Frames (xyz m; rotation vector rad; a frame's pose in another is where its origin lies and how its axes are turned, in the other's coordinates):
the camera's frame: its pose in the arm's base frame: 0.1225 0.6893 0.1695 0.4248 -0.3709 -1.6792
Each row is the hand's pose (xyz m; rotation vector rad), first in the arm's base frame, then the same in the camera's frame.
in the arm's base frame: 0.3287 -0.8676 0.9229 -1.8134 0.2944 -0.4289
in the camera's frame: 1.4624 0.7638 0.5586 -1.8828 -1.1189 1.0852
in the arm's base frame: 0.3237 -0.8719 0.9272 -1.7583 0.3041 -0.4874
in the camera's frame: 1.4670 0.7622 0.5647 -1.8511 -1.0647 1.0437
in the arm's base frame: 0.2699 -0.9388 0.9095 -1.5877 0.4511 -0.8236
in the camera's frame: 1.5414 0.7169 0.5747 -1.8189 -0.8483 0.7140
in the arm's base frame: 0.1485 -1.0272 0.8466 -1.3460 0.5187 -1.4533
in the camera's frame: 1.6489 0.5946 0.5772 -1.6205 -0.6936 0.1121
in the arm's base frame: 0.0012 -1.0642 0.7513 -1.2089 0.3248 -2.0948
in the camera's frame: 1.7111 0.4270 0.5637 -1.2922 -0.7932 -0.4579
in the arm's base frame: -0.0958 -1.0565 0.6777 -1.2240 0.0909 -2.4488
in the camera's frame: 1.7211 0.3068 0.5454 -1.0765 -0.9667 -0.7683
